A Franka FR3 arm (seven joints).
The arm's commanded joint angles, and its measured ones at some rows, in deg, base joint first. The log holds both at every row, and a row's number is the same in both.
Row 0, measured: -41.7 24.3 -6.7 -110.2 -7.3 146.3 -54.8
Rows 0 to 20, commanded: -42.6 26.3 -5.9 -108.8 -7.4 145.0 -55.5; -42.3 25.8 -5.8 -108.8 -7.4 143.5 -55.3; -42.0 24.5 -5.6 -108.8 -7.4 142.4 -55.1; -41.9 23.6 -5.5 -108.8 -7.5 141.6 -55.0; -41.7 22.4 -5.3 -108.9 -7.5 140.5 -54.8; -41.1 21.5 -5.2 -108.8 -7.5 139.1 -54.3; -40.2 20.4 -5.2 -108.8 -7.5 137.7 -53.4; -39.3 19.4 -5.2 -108.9 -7.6 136.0 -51.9; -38.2 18.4 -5.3 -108.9 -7.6 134.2 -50.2; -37.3 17.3 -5.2 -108.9 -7.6 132.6 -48.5; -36.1 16.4 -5.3 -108.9 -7.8 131.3 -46.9; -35.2 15.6 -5.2 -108.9 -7.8 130.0 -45.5; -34.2 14.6 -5.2 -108.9 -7.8 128.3 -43.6; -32.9 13.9 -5.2 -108.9 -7.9 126.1 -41.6; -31.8 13.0 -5.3 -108.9 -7.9 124.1 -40.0; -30.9 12.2 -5.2 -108.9 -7.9 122.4 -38.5; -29.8 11.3 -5.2 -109.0 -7.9 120.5 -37.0; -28.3 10.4 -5.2 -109.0 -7.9 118.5 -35.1; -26.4 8.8 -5.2 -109.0 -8.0 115.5 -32.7; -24.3 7.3 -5.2 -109.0 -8.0 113.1 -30.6; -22.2 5.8 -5.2 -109.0 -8.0 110.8 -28.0
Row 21, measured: -26.5 9.9 -4.8 -108.2 -7.3 116.0 -33.5
